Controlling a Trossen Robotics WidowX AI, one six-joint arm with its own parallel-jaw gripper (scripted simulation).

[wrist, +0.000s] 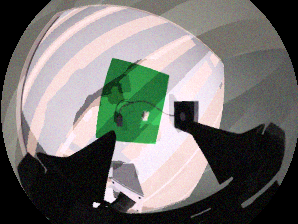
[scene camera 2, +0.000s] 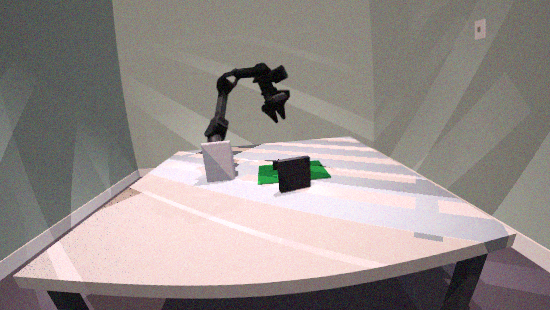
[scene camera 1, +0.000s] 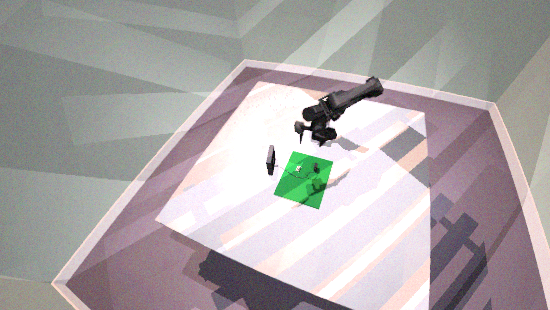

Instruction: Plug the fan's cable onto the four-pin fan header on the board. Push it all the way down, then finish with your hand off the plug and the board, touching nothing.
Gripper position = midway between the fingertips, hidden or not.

Note:
My gripper (wrist: 153, 130) is open, holding nothing. Further things: a green board (scene camera 1: 309, 191).
The green board shows as well in the wrist view (wrist: 126, 82).

